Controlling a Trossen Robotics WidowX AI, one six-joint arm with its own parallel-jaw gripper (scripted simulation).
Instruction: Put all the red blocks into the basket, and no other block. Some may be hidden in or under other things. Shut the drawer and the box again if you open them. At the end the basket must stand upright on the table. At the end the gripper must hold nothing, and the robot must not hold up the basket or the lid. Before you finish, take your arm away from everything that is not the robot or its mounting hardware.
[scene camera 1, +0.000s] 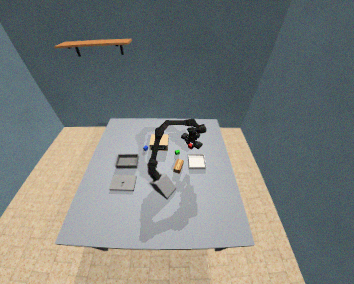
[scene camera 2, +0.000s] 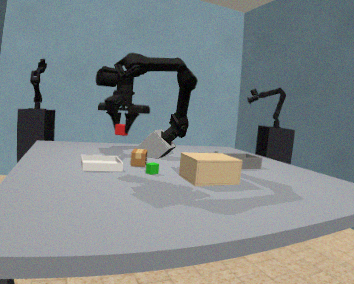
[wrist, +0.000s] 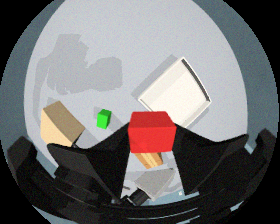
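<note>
You can see the gripper (scene camera 2: 121, 132), and it's there in the wrist view too, the gripper (wrist: 149, 125). There's also a red block (wrist: 149, 131), plus a white shallow basket (wrist: 180, 93).
</note>
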